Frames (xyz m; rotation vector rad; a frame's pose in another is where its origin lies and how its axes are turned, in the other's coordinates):
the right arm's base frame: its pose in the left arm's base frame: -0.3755 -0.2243 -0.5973 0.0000 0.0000 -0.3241
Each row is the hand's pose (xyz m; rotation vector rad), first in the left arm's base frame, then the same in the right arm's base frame.
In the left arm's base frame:
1: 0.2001 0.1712 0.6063 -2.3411 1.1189 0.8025
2: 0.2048 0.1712 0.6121 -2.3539 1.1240 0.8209
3: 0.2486 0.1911 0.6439 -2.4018 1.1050 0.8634
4: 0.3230 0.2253 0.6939 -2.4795 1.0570 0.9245
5: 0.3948 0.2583 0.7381 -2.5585 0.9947 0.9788
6: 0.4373 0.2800 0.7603 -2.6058 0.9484 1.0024
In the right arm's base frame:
1: 0.4197 0.5582 1.2036 -2.5586 0.7463 0.9107
2: 0.4241 0.5597 1.2094 -2.5739 0.7497 0.9262
3: 0.4593 0.5925 1.2412 -2.6230 0.7235 0.9611
4: 0.5190 0.6486 1.2912 -2.6994 0.6632 1.0106
5: 0.5765 0.7028 1.3354 -2.7745 0.5877 1.0534
6: 0.6099 0.7369 1.3576 -2.8173 0.5331 1.0705

